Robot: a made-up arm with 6 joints.
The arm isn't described. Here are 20 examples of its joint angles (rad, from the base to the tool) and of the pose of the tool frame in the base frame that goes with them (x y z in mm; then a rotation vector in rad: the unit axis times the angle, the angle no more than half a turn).
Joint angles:
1: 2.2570 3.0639 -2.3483 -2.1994 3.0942 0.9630
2: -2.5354 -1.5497 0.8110 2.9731 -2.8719 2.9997
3: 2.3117 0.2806 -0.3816 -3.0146 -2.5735 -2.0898
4: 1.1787 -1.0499 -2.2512 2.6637 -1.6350 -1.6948
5: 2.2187 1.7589 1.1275 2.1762 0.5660 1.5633
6: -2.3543 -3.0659 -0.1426 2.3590 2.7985 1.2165
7: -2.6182 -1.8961 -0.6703 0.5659 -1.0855 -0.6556
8: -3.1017 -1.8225 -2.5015 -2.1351 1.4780 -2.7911
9: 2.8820 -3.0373 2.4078 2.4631 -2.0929 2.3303
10: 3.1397 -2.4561 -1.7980 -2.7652 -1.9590 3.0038
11: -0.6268 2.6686 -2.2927 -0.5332 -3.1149 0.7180
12: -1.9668 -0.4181 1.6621 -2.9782 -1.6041 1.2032
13: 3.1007 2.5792 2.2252 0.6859 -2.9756 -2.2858
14: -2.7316 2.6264 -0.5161 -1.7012 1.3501 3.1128
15: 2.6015 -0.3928 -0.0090 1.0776 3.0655 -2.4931
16: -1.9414 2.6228 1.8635 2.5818 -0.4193 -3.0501
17: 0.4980 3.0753 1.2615 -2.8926 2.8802 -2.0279
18: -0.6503 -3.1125 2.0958 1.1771 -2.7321 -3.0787
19: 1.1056 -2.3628 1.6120 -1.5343 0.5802 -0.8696
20: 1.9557 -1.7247 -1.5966 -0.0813 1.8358 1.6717
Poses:
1: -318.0 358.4 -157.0 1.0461 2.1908 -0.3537
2: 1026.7 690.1 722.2 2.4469 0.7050 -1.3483
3: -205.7 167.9 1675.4 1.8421 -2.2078 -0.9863
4: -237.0 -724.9 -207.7 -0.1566 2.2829 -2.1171
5: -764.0 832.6 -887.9 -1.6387 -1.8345 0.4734
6: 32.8 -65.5 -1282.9 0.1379 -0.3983 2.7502
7: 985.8 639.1 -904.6 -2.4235 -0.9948 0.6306
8: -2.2 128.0 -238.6 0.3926 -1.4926 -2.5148
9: 421.0 -35.7 22.5 -1.7437 0.3553 1.4256
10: -71.1 -88.1 -926.2 2.4797 0.1505 1.0801
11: 512.6 -336.1 42.4 -2.2243 -1.6235 0.1532
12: -136.3 -470.6 1054.7 -0.0019 3.0586 -0.5123
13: 189.6 -14.6 -478.3 -0.2689 -1.7702 0.0035
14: -1126.7 -325.0 -955.4 1.2765 -1.7729 -2.1749
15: 464.4 -323.0 1561.4 -0.1321 -2.7132 -0.2007
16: 189.7 525.7 -692.0 -1.0092 -1.3786 -1.7287
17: -468.1 -238.2 -919.4 0.3415 1.5028 1.0636
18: -496.8 326.1 -323.8 2.2321 0.2918 0.3331
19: -494.6 -1150.9 312.3 0.6214 0.7009 -0.9904
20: 314.1 -806.5 -721.9 -0.3255 1.8511 -1.9630
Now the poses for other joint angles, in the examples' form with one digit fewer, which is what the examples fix.
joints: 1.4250 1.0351 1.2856 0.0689 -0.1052 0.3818
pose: 189 1456 -42 -1.127 2.136 0.967
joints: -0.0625 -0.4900 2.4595 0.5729 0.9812 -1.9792
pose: 410 83 463 -1.908 1.784 0.141
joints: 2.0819 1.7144 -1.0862 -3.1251 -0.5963 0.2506
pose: -750 1282 802 -0.764 -0.994 -0.686
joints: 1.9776 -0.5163 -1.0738 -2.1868 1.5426 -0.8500
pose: 603 -1087 806 0.380 2.225 0.615
